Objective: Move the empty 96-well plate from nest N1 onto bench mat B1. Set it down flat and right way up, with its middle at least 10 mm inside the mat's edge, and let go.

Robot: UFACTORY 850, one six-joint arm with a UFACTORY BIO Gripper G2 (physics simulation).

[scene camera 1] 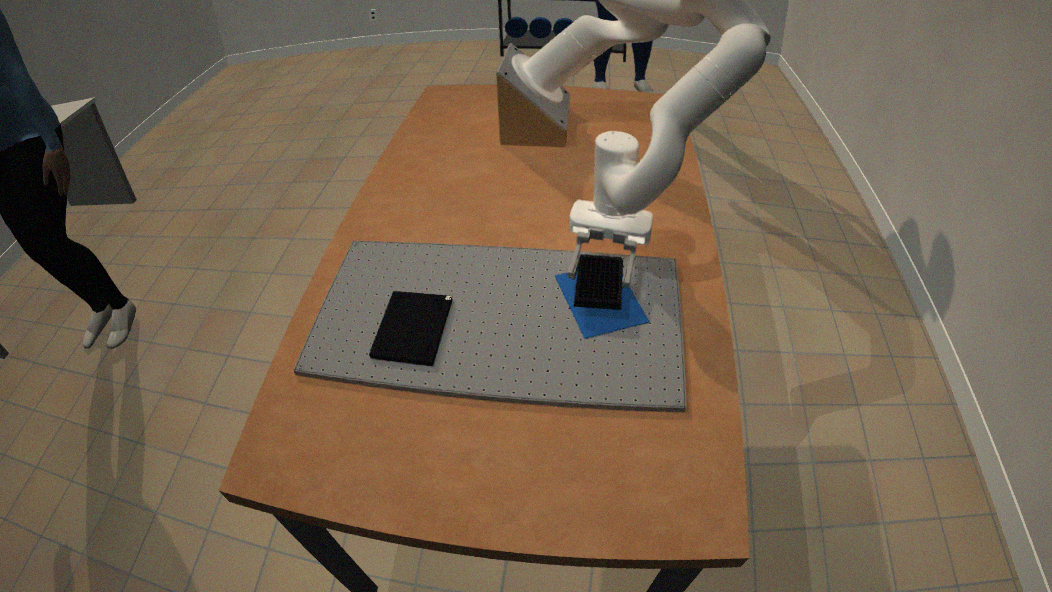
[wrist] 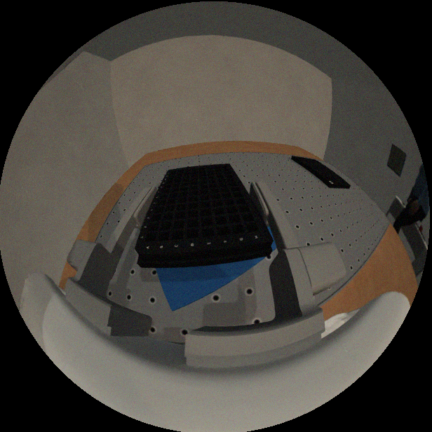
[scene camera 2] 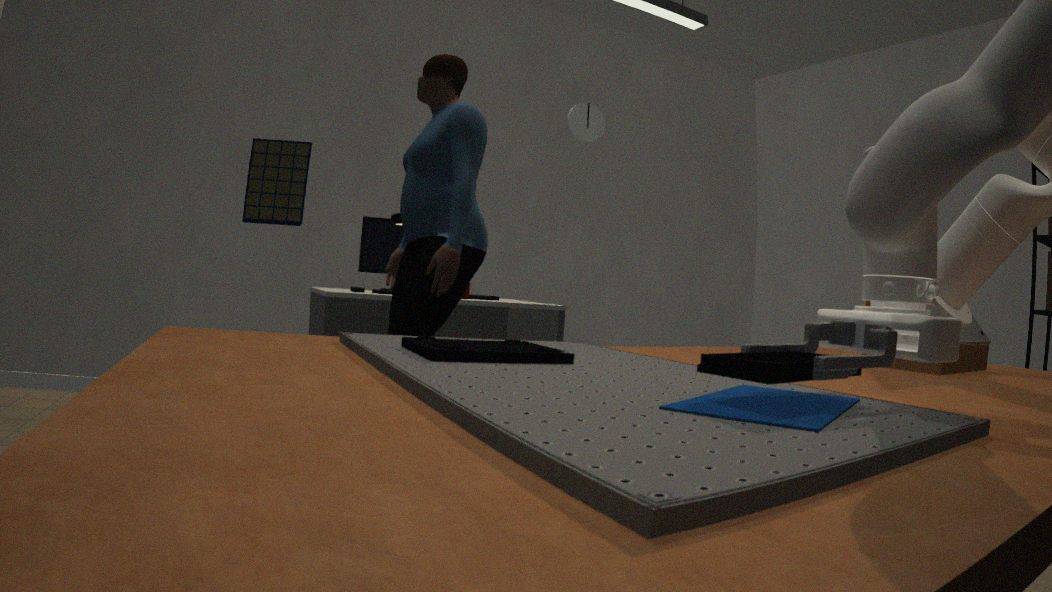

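The black 96-well plate is level, wells facing up, held low above the board's back right part. My gripper is shut on it, one finger along each long side. The blue bench mat B1 lies turned at an angle on the board. In scene camera 1 the plate covers the mat's middle and back; scene camera 2 shows a gap between plate and mat. The flat black nest N1 lies on the board's left part.
The grey perforated board lies on the orange-brown table. The arm's wedge-shaped base stands at the table's back. A person in a blue top stands beyond the table near a desk.
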